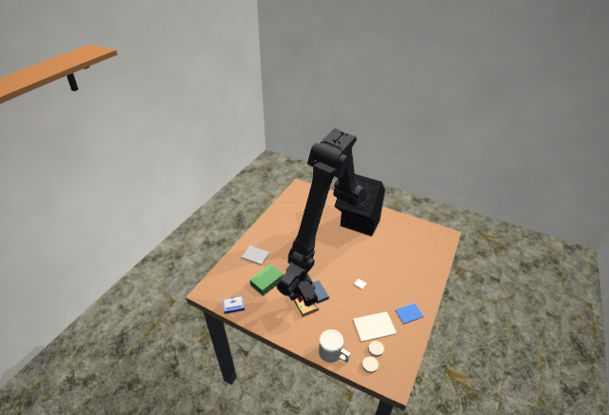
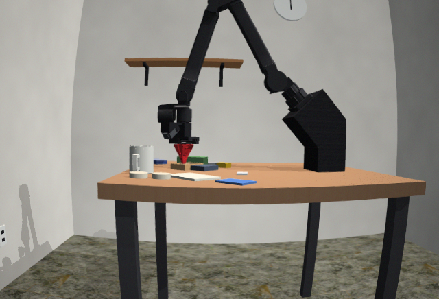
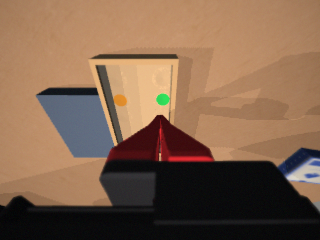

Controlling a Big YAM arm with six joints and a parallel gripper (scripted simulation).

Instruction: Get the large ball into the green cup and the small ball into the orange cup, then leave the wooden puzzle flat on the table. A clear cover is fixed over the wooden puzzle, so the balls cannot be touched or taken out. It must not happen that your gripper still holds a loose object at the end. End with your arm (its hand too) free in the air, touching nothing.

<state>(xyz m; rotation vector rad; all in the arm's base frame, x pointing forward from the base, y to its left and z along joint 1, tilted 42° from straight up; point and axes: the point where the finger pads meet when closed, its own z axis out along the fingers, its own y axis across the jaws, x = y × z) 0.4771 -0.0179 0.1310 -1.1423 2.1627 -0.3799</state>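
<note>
Right now the dark blue block is 80 mm behind my hand, 30 mm to the left of it and 20 mm below it. From my hand the other things lie so: yellow block: 150 mm behind, 110 mm to the right, 20 mm below; wooden puzzle: 20 mm below, 20 mm behind, 10 mm to the left; green block: 170 mm to the right, 20 mm behind, 10 mm below.
</note>
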